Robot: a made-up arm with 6 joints. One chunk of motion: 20 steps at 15 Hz.
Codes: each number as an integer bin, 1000 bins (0 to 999) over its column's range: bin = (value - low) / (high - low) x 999, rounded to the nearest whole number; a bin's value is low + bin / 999 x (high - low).
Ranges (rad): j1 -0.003..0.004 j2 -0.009..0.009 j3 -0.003..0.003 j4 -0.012..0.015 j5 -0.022..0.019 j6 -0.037..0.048
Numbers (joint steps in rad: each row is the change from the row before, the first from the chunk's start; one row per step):
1: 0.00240 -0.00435 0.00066 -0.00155 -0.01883 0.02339
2: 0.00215 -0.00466 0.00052 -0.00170 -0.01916 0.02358
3: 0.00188 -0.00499 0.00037 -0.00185 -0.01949 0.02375
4: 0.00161 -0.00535 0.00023 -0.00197 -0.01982 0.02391
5: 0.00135 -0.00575 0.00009 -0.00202 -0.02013 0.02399
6: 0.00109 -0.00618 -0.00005 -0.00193 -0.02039 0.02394
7: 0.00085 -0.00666 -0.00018 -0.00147 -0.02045 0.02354
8: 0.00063 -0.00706 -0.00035 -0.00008 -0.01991 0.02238
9: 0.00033 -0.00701 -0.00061 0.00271 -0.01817 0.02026
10: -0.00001 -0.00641 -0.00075 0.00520 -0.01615 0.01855
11: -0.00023 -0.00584 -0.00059 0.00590 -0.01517 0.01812
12: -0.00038 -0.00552 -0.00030 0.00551 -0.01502 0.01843
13: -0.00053 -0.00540 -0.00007 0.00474 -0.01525 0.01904
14: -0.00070 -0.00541 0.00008 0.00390 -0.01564 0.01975
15: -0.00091 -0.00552 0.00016 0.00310 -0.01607 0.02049
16: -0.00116 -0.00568 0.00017 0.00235 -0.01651 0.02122
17: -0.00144 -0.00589 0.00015 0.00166 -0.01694 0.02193
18: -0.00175 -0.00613 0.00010 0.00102 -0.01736 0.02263
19: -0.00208 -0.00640 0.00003 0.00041 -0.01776 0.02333
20: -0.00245 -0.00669 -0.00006 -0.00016 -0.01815 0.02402
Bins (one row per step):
1: 771 258 609 387 77 710
2: 735 241 586 381 69 712
3: 696 223 561 376 61 714
4: 658 203 538 371 53 716
5: 621 180 514 369 46 717
6: 584 157 491 373 39 716
7: 549 130 470 390 38 712
8: 518 108 441 441 51 698
9: 475 110 398 544 93 673
10: 427 144 375 636 143 653
11: 395 175 401 662 166 648
12: 374 193 450 648 170 651
13: 353 200 488 619 164 659
14: 328 199 513 588 155 667
15: 298 193 526 559 144 676
16: 263 184 528 531 134 684
17: 223 173 524 505 123 693
18: 178 159 516 482 113 701
19: 131 144 504 459 103 709
20: 78 128 490 438 94 717

